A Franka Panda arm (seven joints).
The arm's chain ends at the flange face. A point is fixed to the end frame.
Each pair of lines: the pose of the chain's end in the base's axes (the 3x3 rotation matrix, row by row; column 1 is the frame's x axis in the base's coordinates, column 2 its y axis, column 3 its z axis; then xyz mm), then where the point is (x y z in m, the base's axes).
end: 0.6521, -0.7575, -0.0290; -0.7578, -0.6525, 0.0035; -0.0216, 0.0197, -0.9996; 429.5, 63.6, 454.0
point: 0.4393 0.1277 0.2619
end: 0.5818, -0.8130, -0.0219; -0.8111, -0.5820, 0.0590; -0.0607, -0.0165, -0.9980; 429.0, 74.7, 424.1
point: 0.4458 0.1477 0.2357
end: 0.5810, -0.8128, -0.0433; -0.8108, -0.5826, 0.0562; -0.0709, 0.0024, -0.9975; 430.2, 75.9, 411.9
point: 0.4429 0.1484 0.2229
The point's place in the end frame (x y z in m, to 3 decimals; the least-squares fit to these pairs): -0.038 -0.053 0.192
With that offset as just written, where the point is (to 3 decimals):
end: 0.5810, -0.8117, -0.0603; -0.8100, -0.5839, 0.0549; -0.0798, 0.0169, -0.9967; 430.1, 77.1, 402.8
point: 0.439 0.149 0.214
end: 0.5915, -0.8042, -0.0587; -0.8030, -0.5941, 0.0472; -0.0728, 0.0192, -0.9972; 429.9, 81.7, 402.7
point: 0.439 0.153 0.213
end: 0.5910, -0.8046, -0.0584; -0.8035, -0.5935, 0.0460; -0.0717, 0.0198, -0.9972; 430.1, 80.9, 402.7
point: 0.439 0.152 0.213
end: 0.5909, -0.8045, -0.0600; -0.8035, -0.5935, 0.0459; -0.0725, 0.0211, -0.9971; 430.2, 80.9, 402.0
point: 0.439 0.152 0.212
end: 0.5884, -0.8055, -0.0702; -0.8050, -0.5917, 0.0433; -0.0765, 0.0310, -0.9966; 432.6, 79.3, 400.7
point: 0.439 0.150 0.211
